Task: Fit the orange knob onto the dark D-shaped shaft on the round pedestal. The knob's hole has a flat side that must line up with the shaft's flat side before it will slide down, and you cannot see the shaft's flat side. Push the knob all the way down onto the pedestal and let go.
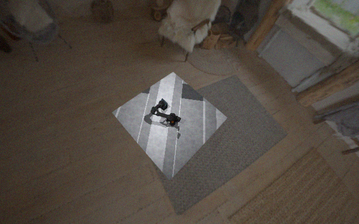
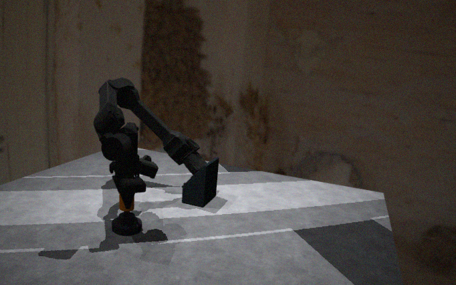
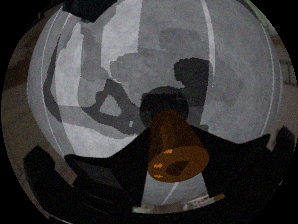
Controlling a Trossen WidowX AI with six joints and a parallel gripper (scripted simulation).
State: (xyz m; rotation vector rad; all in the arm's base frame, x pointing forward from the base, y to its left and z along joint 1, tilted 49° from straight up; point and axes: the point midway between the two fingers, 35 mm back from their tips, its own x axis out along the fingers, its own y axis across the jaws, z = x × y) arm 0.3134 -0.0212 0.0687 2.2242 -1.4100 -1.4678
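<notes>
The orange knob is 2 cm above my gripper tip. Round my gripper tip: dark round pedestal: 4 cm below.
</notes>
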